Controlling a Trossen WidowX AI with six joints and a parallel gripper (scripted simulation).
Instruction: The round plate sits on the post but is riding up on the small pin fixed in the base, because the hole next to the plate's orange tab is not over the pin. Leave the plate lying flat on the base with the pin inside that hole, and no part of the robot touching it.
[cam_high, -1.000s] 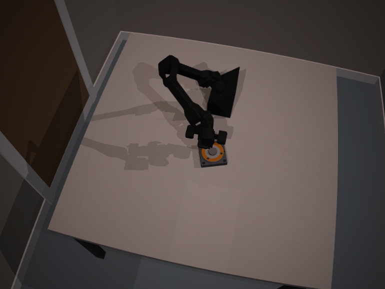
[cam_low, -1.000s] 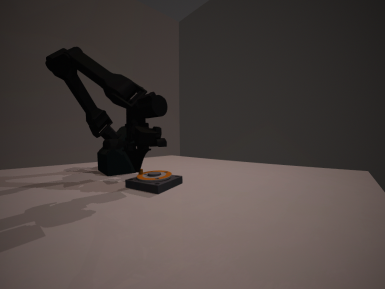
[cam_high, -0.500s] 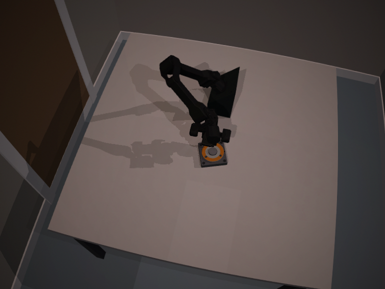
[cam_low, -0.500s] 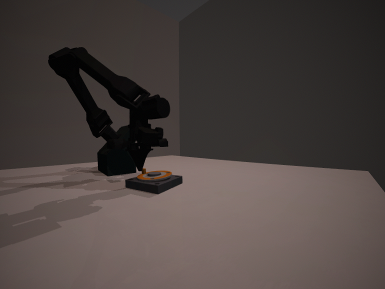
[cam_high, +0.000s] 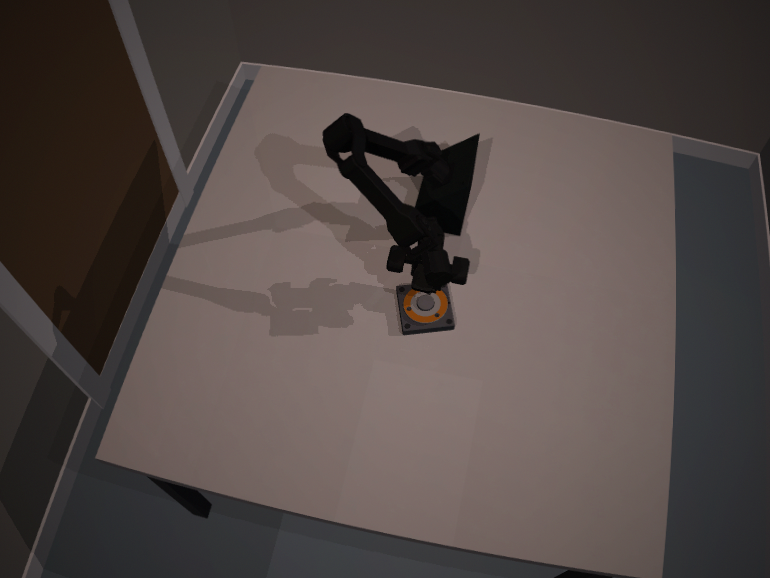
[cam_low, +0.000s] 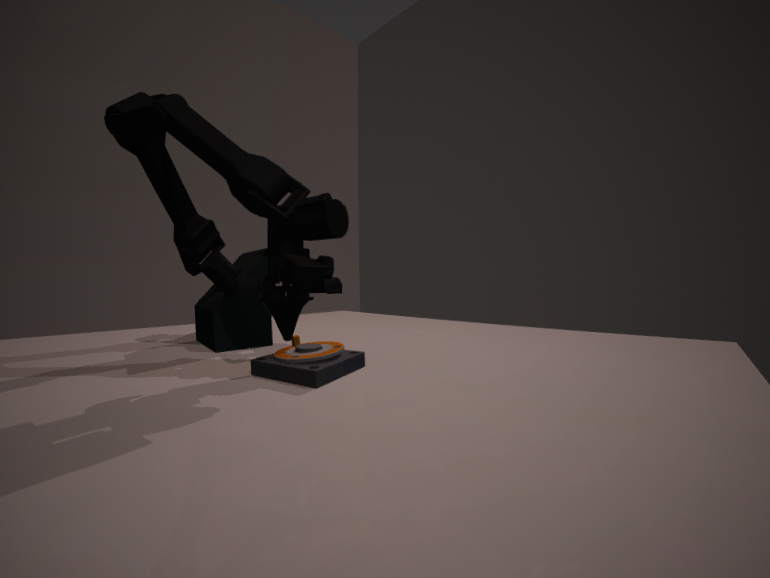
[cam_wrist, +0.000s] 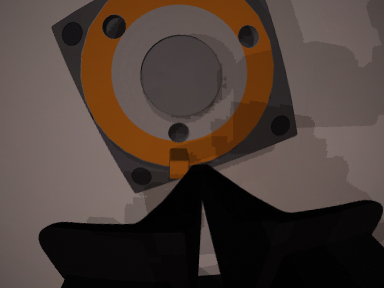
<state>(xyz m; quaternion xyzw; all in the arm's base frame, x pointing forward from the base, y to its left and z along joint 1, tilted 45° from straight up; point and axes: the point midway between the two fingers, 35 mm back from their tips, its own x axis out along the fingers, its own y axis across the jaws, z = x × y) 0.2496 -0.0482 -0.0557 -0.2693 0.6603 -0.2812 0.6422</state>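
Now: the square base 5 cm ahead of my gripper tip, 1 cm to the left of it and 2 cm below it.
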